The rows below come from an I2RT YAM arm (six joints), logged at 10 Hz.
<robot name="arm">
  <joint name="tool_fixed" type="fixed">
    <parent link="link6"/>
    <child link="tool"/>
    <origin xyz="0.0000 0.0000 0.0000" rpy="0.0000 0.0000 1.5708"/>
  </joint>
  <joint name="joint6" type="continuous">
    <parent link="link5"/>
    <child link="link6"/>
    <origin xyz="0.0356 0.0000 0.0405" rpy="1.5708 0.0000 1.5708"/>
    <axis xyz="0 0 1"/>
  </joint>
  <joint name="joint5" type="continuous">
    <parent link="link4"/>
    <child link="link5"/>
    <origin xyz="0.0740 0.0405 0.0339" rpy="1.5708 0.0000 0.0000"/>
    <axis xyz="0 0 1"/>
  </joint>
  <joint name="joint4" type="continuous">
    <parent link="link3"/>
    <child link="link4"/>
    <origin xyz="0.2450 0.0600 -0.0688"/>
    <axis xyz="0 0 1"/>
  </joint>
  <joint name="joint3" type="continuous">
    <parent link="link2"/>
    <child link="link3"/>
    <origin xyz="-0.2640 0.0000 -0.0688" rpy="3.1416 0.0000 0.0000"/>
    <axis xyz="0 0 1"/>
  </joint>
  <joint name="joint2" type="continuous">
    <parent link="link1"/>
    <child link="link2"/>
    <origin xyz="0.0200 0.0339 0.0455" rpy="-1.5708 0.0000 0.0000"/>
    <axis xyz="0 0 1"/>
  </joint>
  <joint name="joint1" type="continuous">
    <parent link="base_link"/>
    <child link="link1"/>
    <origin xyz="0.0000 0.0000 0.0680"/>
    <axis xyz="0 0 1"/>
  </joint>
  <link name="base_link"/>
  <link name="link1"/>
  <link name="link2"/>
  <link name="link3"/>
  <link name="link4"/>
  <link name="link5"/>
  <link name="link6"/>
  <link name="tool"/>
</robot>
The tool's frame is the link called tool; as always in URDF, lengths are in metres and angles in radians. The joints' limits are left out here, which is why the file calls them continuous.
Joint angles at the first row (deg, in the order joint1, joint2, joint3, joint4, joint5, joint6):
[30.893, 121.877, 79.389, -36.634, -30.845, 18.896]
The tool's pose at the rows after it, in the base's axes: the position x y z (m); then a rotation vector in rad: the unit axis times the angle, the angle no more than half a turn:
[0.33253, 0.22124, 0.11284, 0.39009, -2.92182, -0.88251]
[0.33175, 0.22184, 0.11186, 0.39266, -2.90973, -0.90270]
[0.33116, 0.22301, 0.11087, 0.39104, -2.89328, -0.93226]
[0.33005, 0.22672, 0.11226, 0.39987, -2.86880, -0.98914]
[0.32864, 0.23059, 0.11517, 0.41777, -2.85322, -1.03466]
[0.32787, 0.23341, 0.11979, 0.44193, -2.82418, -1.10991]
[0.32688, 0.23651, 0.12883, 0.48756, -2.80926, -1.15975]
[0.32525, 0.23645, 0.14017, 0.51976, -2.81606, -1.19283]
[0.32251, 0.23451, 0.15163, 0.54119, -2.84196, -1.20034]
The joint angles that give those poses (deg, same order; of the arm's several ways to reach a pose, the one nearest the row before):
[30.937, 121.749, 78.851, -36.194, -31.907, 18.854]
[31.001, 121.794, 78.583, -35.759, -32.800, 18.885]
[31.095, 121.898, 78.354, -35.128, -34.064, 19.180]
[31.478, 121.743, 78.163, -33.981, -36.182, 19.685]
[31.950, 121.349, 78.011, -32.985, -37.661, 19.973]
[32.168, 120.721, 77.745, -31.668, -40.292, 20.043]
[32.518, 119.689, 78.111, -31.705, -41.766, 19.242]
[32.611, 117.878, 77.903, -31.641, -42.144, 18.831]
[32.643, 115.694, 77.325, -31.740, -41.321, 18.645]

